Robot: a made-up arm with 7 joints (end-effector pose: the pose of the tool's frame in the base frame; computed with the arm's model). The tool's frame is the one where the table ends. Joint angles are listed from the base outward.
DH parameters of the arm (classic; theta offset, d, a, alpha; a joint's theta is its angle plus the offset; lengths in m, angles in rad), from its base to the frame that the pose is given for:
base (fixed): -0.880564 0 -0.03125 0
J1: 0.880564 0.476 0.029 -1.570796
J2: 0 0.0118 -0.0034 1.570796
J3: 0 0.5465 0.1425 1.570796
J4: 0 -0.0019 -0.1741 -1.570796
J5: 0 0.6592 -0.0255 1.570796
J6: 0 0.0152 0.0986 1.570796
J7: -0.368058 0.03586 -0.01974 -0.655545
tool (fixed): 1.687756 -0.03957 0 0
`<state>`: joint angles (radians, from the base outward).
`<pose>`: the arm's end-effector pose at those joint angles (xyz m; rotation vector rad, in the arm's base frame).
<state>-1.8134 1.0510 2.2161 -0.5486 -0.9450 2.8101 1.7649</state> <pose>-0.0859 -0.9876 1.3489 0.8798 1.3577 -0.0107</pose>
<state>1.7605 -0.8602 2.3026 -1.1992 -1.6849 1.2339 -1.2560</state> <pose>-0.3741 -1.1261 0.7517 1.0101 -0.6728 -1.8597</pose>
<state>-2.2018 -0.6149 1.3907 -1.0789 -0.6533 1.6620 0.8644</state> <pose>0.8646 0.0101 1.4018 -0.3249 -1.5212 1.5450</pose>
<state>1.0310 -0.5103 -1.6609 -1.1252 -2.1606 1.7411 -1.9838</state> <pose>0.3543 -0.7729 1.3817 1.7562 0.1773 -0.2996</pose>
